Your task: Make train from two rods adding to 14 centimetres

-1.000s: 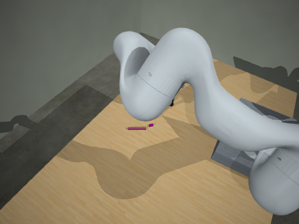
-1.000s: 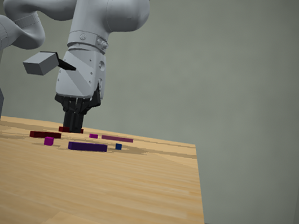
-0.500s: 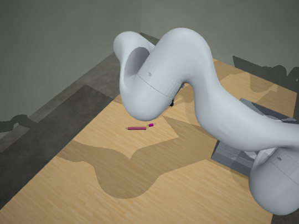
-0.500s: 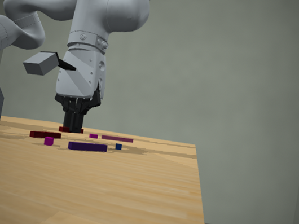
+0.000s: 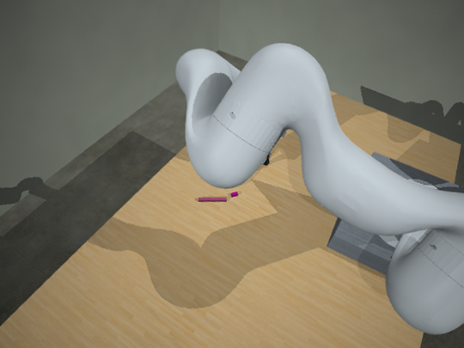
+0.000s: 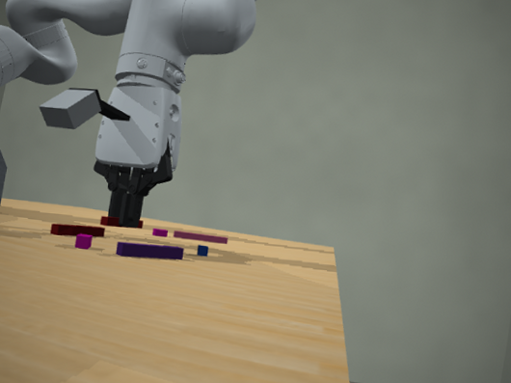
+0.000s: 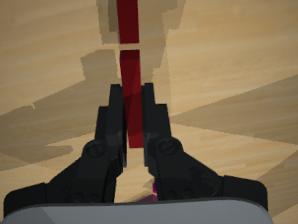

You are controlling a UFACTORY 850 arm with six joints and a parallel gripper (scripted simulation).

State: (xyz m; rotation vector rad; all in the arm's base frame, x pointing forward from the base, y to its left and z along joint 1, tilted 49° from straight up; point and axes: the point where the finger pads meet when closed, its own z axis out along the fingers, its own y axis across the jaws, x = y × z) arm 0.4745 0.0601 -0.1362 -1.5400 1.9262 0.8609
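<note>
My gripper is now 12 cm short of the blue cube, 5 cm to the left of it and 3 cm above it. The rest, counted from my hand: pink rod: 18 cm to the left, 6 cm ahead, 3 cm below; purple rod: 13 cm to the right, 9 cm ahead, 3 cm below; red rod: 2 cm below.
</note>
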